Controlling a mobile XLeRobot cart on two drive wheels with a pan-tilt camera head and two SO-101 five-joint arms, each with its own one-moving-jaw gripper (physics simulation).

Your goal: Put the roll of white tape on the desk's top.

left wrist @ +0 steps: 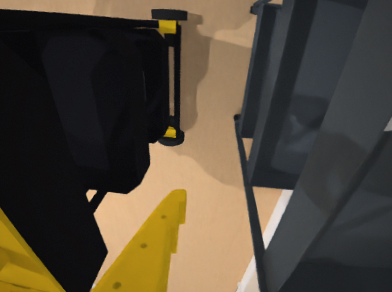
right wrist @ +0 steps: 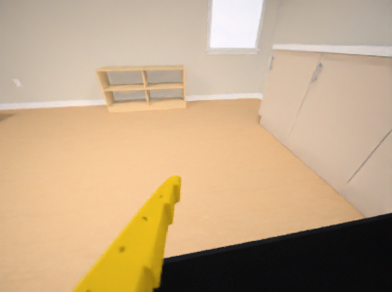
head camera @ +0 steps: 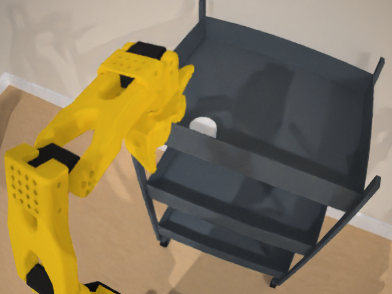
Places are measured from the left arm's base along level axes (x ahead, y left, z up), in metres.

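Pixels of known places: left hand, tool point: [left wrist: 186, 202] [head camera: 152, 168]; right hand, tool point: [right wrist: 180, 185].
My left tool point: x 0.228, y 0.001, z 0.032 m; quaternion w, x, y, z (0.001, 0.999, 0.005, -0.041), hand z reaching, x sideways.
Observation:
Behind a point stands the place of what it marks.
The roll of white tape [head camera: 203, 126] @(x 0.402, y 0.009, z -0.090 m) sits in the top tray of a dark grey cart, against the near wall at the tray's left in the head view; its lower part is hidden by that wall. My left gripper [head camera: 172, 119] [left wrist: 178, 200] is fully open, with one notched jaw showing in the left wrist view. In the head view it hangs beside the tray's left edge, close to the tape and apart from it. My right gripper [right wrist: 175, 184] is fully open, away from the cart, over the floor in its view. The desk is not recognisable in these views.
The three-tier cart [head camera: 272, 172] @(x 0.355, y -0.133, z -0.077 m) [left wrist: 345, 95] @(x 0.354, y 0.013, z -0.097 m) has raised tray walls and slanted corner posts. It stands close to the wall [head camera: 65, 45] @(x 0.741, y 0.745, z -0.338 m). My black base shows at the left of the left wrist view. A low wooden shelf [right wrist: 146, 105] @(x -2.656, y -0.662, z -0.695 m) and pale cabinets [right wrist: 330, 115] @(x -1.023, y 0.844, z -0.279 m) stand farther off.

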